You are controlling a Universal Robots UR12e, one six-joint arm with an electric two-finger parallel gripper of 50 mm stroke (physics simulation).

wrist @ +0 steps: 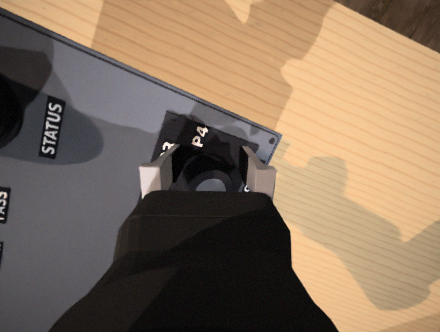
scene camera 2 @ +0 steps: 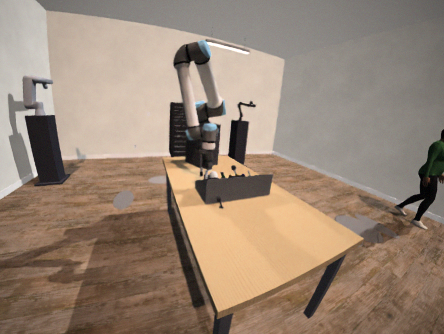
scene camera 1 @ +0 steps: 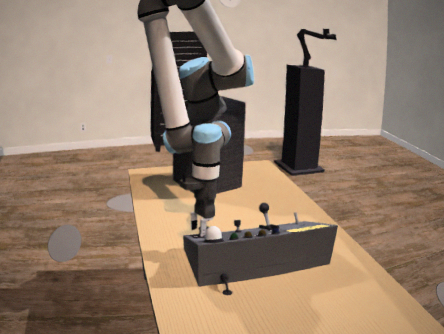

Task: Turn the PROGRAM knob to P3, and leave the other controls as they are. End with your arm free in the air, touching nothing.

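Seen in the pictures: gripper, fingertip midpoint: [wrist: 211,157] [scene camera 2: 203,177] [scene camera 1: 198,232]; arm's base at its link origin: [scene camera 1: 207,111].
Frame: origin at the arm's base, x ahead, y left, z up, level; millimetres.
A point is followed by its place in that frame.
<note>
The PROGRAM knob [wrist: 212,184] {x 623, y -203, z -266 mm} is a dark round knob with a grey top, near the corner of the grey control box [scene camera 1: 265,260] {x 833, y -50, z -311 mm} [scene camera 2: 235,190] {x 832, y -77, z -309 mm} [wrist: 100,215] {x 708, y -143, z -267 mm}. Its lower part is hidden behind the gripper body in the wrist view. The P4 label [wrist: 199,136] {x 647, y -235, z -288 mm} shows above it, and the P3 label [wrist: 167,147] {x 670, y -218, z -279 mm} is partly covered by the left finger. The knob's pointer mark cannot be seen. My gripper [scene camera 1: 198,229] {x 631, y -222, z -280 mm} [scene camera 2: 204,173] {x 631, y -222, z -280 mm} [wrist: 211,157] {x 631, y -222, z -280 mm} is open, with one finger on each side of the knob and a visible gap to it.
A white dome [scene camera 1: 214,233] {x 797, y -218, z -195 mm} stands close beside the fingers. Further along the box are several buttons, a ball-topped lever [scene camera 1: 264,207] {x 602, y 42, z -232 mm} and a small grey lever [scene camera 1: 296,218] {x 648, y 163, z -276 mm}. Another black lever [scene camera 1: 225,283] {x 861, y -199, z -356 mm} [scene camera 2: 220,203] {x 867, y -199, z -363 mm} is at the box's front. A person [scene camera 2: 431,170] is at the right.
</note>
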